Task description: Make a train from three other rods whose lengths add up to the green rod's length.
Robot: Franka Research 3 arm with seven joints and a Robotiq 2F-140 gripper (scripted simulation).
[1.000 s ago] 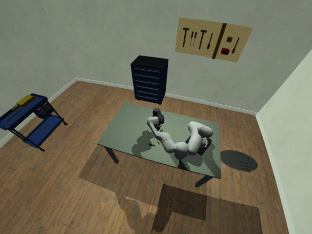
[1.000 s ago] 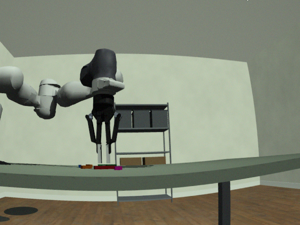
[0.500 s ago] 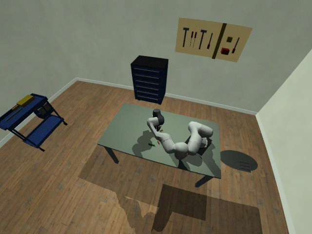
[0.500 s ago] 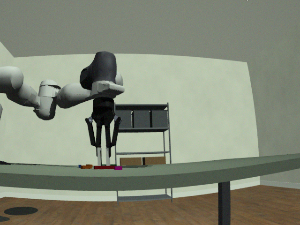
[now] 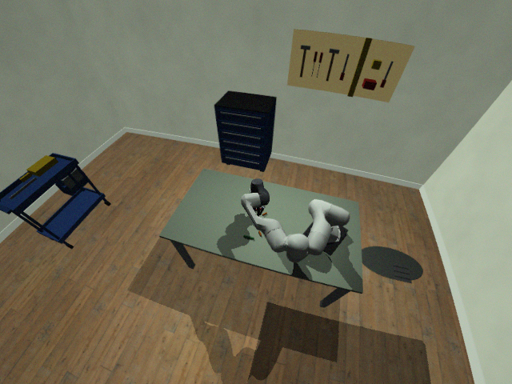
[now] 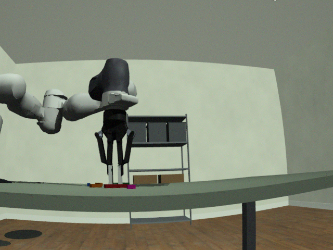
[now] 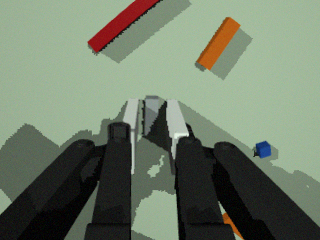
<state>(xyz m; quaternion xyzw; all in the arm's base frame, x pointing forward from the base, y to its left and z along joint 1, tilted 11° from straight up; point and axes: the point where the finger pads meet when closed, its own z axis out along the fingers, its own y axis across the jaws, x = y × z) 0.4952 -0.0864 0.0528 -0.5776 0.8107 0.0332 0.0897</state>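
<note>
Now: hand 3 cm above the grey rod. From my hand the other things lie so: magenta rod 2 cm ahead, 15 cm to the right, 3 cm below; red rod 1 cm behind, 8 cm to the right, 3 cm below; blue rod 9 cm behind, 6 cm to the left, 3 cm below.
</note>
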